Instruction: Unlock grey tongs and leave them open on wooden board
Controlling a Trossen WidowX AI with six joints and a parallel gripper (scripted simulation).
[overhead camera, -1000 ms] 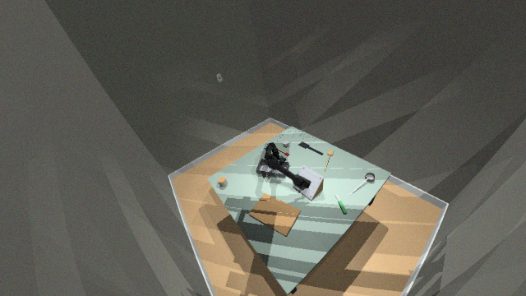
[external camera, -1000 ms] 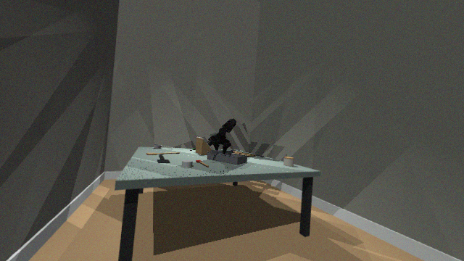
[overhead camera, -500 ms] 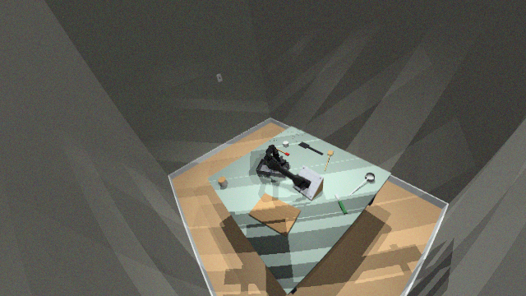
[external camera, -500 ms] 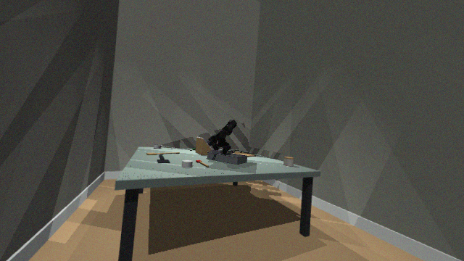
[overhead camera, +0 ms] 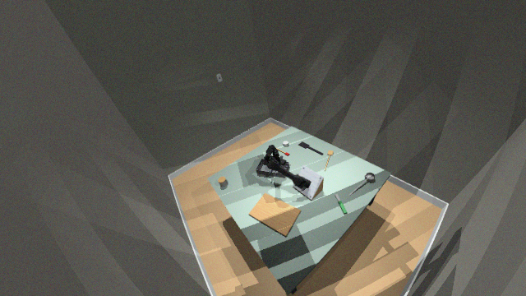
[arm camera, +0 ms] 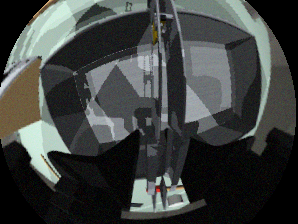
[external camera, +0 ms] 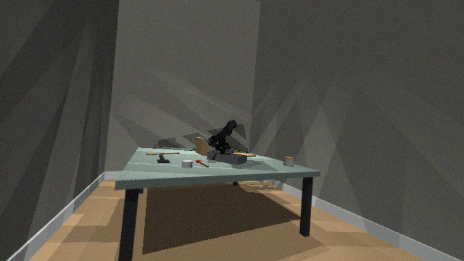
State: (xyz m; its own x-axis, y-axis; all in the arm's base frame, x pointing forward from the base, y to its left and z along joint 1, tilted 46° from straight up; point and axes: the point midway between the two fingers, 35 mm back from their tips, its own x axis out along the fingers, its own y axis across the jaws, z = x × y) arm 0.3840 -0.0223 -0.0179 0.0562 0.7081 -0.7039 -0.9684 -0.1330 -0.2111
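My gripper tip is 3 cm short of the roasting tin and 5 cm to the right of it. From my gripper tip the other things lie so: black spatula (7 cm behind, 45 cm to the right, 3 cm below); then green-handled tool (67 cm behind, 3 cm to the right, 2 cm below); then wooden board (33 cm behind, 38 cm to the left, 2 cm below).
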